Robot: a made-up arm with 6 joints.
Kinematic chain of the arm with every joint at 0, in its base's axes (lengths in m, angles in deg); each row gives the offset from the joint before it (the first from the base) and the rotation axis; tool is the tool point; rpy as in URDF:
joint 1: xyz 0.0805 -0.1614 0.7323 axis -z
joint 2: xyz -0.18 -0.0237 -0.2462 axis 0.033 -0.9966 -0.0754
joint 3: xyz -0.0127 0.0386 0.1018 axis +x
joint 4: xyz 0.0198 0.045 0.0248 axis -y
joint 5: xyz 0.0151 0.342 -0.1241 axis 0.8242 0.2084 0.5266
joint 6: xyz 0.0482 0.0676 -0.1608 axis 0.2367 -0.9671 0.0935
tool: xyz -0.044 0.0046 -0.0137 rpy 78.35 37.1 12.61
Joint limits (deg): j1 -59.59..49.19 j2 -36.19..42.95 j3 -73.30..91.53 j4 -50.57..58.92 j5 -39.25..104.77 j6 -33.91..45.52
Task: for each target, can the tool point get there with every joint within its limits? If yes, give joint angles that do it. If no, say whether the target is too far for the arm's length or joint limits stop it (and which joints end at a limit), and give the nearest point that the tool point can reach.
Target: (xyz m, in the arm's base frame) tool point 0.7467 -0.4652 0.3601
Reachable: no: joint limits stop it (at a limit: joint 1, joint 2, joint 4, joint 6) | nearest point 0.4247 -0.2433 0.3811 | short by 0.392 m
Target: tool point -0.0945 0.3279 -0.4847
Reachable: no: too far | nearest point -0.0427 0.1488 -0.0004 | short by 0.519 m
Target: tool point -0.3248 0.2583 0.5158
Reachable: yes | joints -33.93 -1.71 20.21 13.58 15.99 22.25
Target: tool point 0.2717 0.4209 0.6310
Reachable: yes | joints 40.63 6.01 21.92 2.71 51.86 -26.26
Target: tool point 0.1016 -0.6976 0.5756
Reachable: no: joint limits stop it (at a limit: joint 1, joint 2, joint 3, joint 4, joint 5, joint 6) | nearest point -0.0559 -0.6597 0.3747 | short by 0.258 m
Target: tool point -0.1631 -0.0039 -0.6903
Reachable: no: too far | nearest point -0.1135 -0.0360 -0.0235 | short by 0.669 m
